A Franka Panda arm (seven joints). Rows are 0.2 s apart.
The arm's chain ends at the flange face. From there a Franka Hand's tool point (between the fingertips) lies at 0.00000 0.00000 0.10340 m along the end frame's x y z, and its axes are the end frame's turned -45 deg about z.
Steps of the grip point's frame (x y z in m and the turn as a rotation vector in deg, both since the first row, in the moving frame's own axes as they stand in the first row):
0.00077 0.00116 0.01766 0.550 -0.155 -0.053
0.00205 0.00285 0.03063 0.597 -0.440 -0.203
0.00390 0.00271 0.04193 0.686 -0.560 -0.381
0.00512 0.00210 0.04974 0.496 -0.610 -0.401
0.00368 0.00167 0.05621 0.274 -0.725 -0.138
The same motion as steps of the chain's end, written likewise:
0.00226 0.00078 0.01767 0.279 -0.499 -0.053
0.00479 0.00076 0.03064 0.111 -0.733 -0.203
0.00626 -0.00069 0.04194 0.089 -0.881 -0.381
0.00652 -0.00229 0.04975 -0.081 -0.782 -0.401
0.00506 -0.00200 0.05622 -0.319 -0.706 -0.138

